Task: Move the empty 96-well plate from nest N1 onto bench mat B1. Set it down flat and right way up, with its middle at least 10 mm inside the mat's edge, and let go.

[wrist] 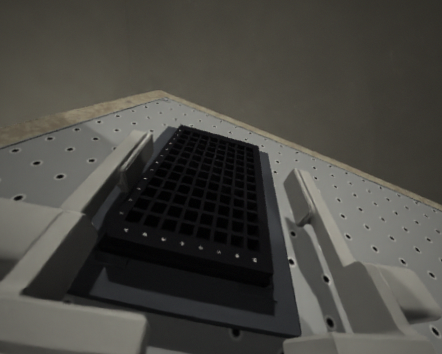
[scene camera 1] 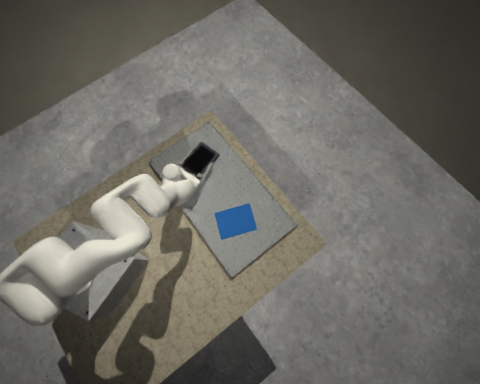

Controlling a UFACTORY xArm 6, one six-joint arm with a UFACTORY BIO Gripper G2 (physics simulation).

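Places are measured from the arm's base along level axes (x ahead, y left, z up), in millimetres.
Pixels of known places: end effector, tool point: (wrist: 222, 178) (scene camera 1: 199, 160).
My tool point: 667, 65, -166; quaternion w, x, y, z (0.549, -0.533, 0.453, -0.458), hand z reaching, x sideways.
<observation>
Behind a point stands the place of what it marks, as x, y, z.
The black 96-well plate (scene camera 1: 201, 159) @[677, 65, -172] (wrist: 200, 200) @[645, 74, -170] sits flat and right way up on the dark nest N1 (wrist: 284, 300) @[611, 16, -184], its wells facing up. My gripper (scene camera 1: 196, 173) (wrist: 218, 180) @[667, 65, -166] is open and holds nothing. In the wrist view one finger stands beside each long side of the plate, the left one close to the plate's edge and the right one with a visible gap. Whether the left finger touches the plate I cannot tell. The blue bench mat B1 (scene camera 1: 236, 221) @[571, -268, -193] lies flat on the perforated board, with no plate on it.
The grey perforated board (scene camera 1: 250, 190) @[726, -215, -195] (wrist: 400, 227) @[718, -131, -195] carries the nest and the mat. It lies on a tan bench top (scene camera 1: 309, 243) @[722, -577, -209]. The white arm (scene camera 1: 120, 220) @[316, -126, 312] reaches in from the lower left, above its grey base block (scene camera 1: 107, 287) @[42, -104, -47]. A dark slab (scene camera 1: 230, 355) is at the bottom.
</observation>
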